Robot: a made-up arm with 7 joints.
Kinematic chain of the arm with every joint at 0, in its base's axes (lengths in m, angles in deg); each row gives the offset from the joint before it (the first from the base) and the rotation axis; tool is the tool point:
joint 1: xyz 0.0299 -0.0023 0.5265 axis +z
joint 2: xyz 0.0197 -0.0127 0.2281 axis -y
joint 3: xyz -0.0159 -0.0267 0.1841 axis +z
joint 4: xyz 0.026 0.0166 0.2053 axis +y
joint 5: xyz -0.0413 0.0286 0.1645 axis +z
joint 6: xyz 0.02 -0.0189 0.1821 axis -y
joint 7: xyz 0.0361 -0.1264 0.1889 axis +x
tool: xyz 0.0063 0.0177 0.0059
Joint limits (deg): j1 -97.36..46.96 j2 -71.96..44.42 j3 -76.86..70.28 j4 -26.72..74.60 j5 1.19..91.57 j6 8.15..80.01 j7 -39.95..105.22
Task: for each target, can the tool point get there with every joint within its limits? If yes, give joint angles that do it. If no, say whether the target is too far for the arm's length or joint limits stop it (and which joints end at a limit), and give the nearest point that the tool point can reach.
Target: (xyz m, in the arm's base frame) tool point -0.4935 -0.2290 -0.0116
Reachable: no: joint limits stop it (at a limit: joint 1, joint 2, joint 4, joint 6, joint 7) | nearest point -0.3652 -0.5354 0.4040 | short by 0.532 m
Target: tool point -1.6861 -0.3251 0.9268
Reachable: no: too far | nearest point -0.7590 -0.1507 1.0912 | short by 0.958 m
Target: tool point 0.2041 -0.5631 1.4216
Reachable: yes | joints -76.74 -28.32 55.10 13.71 70.16 57.49 14.05
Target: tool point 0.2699 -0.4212 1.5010
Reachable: yes | joints -31.53 -23.64 -28.94 35.85 17.11 70.59 23.45
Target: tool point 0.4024 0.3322 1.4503
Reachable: yes | joints 29.38 -13.00 52.29 40.44 43.83 60.83 84.70
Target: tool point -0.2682 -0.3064 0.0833
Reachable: no: joint limits stop it (at a limit: joint 1, joint 2, joint 4, joint 6, joint 7) | nearest point -0.2487 -0.5655 0.3576 | short by 0.378 m
